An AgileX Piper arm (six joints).
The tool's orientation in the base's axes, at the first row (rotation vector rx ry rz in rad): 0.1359 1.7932 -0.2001
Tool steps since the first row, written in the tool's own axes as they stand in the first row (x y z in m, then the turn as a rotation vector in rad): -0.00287 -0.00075 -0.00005 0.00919 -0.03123 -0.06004; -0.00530 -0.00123 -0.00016 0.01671 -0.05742 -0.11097; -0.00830 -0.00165 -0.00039 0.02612 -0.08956 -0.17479; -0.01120 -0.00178 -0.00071 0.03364 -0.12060 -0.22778; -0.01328 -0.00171 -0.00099 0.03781 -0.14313 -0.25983; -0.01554 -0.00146 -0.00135 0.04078 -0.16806 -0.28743; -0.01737 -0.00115 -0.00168 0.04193 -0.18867 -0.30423; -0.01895 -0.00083 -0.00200 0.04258 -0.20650 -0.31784; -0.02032 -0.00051 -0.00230 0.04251 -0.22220 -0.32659; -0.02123 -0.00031 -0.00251 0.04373 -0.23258 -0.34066; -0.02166 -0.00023 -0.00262 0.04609 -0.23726 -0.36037
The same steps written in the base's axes. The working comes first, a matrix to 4 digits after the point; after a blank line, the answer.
The tool's axes in the first row as the columns of a matrix, in the base's axes (used below as rounded here):
-0.2294 0.1995 0.9527
-0.0154 0.9779 -0.2085
-0.9732 -0.0625 -0.2213

0.00046 -0.00068 0.00285 -0.06554 -0.01816 0.00630; 0.00082 -0.00109 0.00527 -0.12101 -0.03327 0.01188; 0.00120 -0.00140 0.00827 -0.19038 -0.05154 0.01886; 0.00154 -0.00142 0.01117 -0.24878 -0.07096 0.02521; 0.00176 -0.00126 0.01325 -0.28477 -0.08637 0.02965; 0.00199 -0.00091 0.01551 -0.31672 -0.10504 0.03442; 0.00215 -0.00051 0.01735 -0.33710 -0.12171 0.03831; 0.00228 -0.00010 0.01894 -0.35377 -0.13632 0.04181; 0.00237 0.00029 0.02032 -0.36522 -0.14985 0.04479; 0.00242 0.00055 0.02124 -0.38098 -0.15709 0.04737; 0.00243 0.00065 0.02167 -0.40123 -0.15759 0.04972
